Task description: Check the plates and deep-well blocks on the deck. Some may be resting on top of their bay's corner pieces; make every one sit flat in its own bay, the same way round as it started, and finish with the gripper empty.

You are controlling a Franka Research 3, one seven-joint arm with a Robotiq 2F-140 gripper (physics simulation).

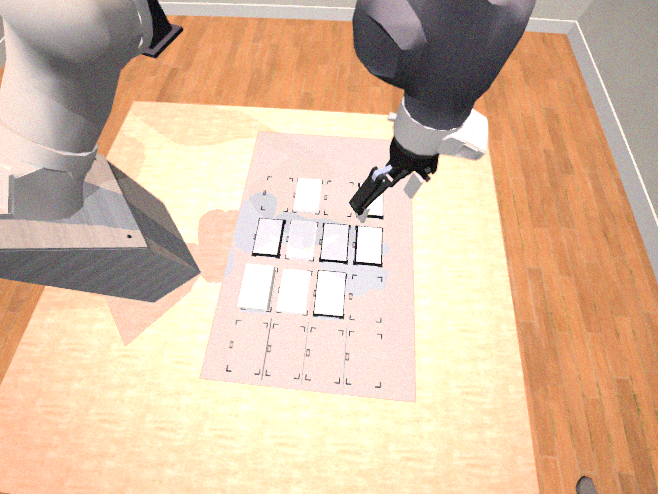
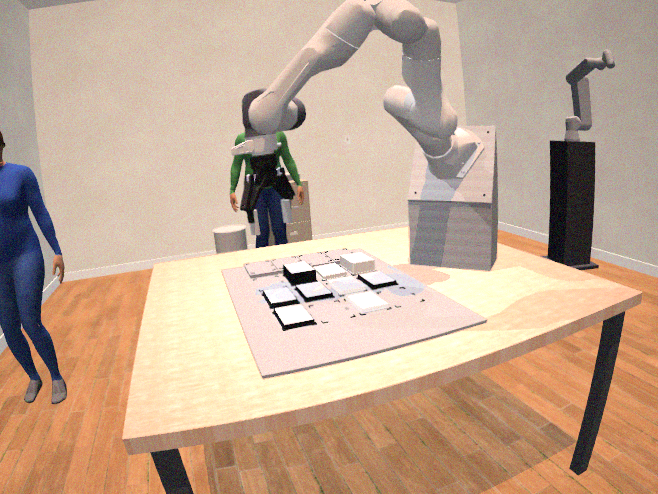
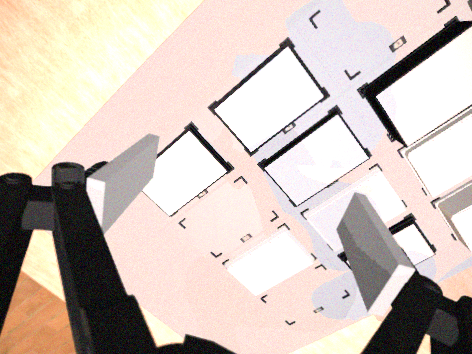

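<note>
My gripper (image 1: 386, 201) (image 2: 270, 216) (image 3: 251, 184) is open and empty, high above the deck (image 1: 382, 372) (image 2: 276, 361). In the first row, a white plate (image 1: 307, 195) (image 2: 366, 301) (image 3: 270, 260) and a black-edged plate (image 1: 377, 206) (image 2: 293, 315) (image 3: 187, 172) stand apart. The second row holds black-edged plates (image 1: 268, 237) (image 1: 334, 242) (image 1: 368, 245) and a pale plate (image 1: 301, 239) (image 2: 348, 286). The third row holds a tall white block (image 1: 257, 287) (image 2: 357, 262), a white plate (image 1: 293, 290) (image 2: 330, 271) and a tall black block (image 1: 330, 293) (image 2: 299, 272). Small tilts are too fine to tell; fingers partly hide some plates.
Unoccupied bays with corner pieces lie in the first, third and fourth rows. The robot's pedestal (image 1: 74, 265) (image 2: 451, 233) stands beside the deck on the table (image 1: 457, 425) (image 2: 175, 388). A person in green (image 2: 270, 199) stands behind the table, and one in blue (image 2: 23, 223) at the left.
</note>
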